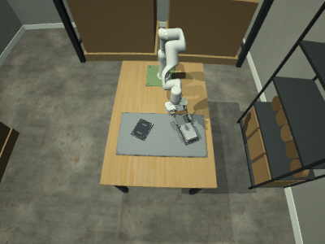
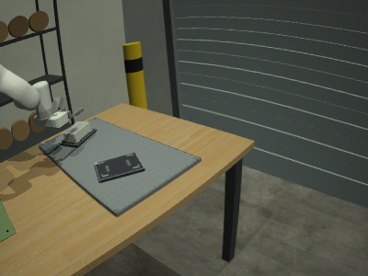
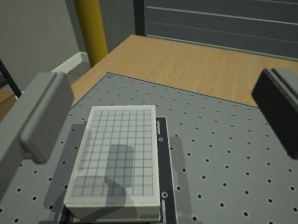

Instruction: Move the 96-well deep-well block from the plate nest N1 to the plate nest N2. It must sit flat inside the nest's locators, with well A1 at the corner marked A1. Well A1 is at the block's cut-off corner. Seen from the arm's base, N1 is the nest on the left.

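The white 96-well deep-well block lies 13 cm below my hand, 6 cm to the left of it and 4 cm ahead of it.
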